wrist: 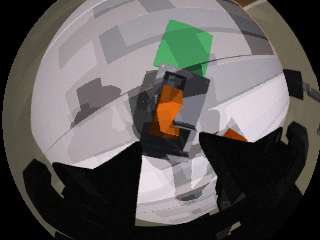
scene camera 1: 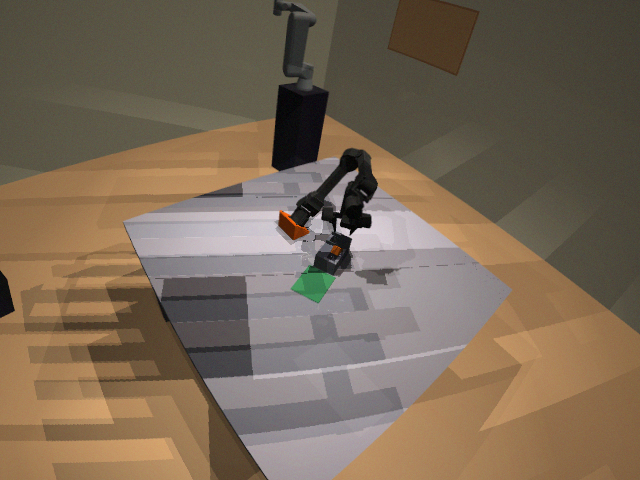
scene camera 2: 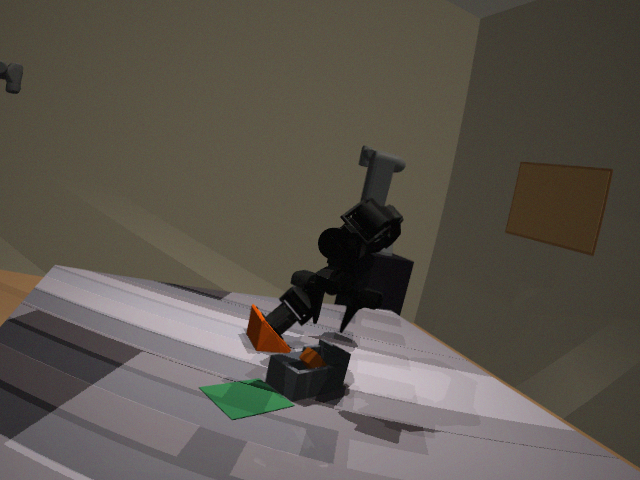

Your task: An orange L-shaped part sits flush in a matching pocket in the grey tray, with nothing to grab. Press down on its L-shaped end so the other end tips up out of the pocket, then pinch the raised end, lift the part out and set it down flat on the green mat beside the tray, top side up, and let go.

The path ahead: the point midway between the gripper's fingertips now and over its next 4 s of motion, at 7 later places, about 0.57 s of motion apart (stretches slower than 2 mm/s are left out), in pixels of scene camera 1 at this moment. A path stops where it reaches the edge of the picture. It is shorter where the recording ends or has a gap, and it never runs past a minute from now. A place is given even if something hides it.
My gripper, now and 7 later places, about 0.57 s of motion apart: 342, 233; 339, 241; 337, 246; 336, 251; 336, 249; 337, 244; 339, 239; 340, 235
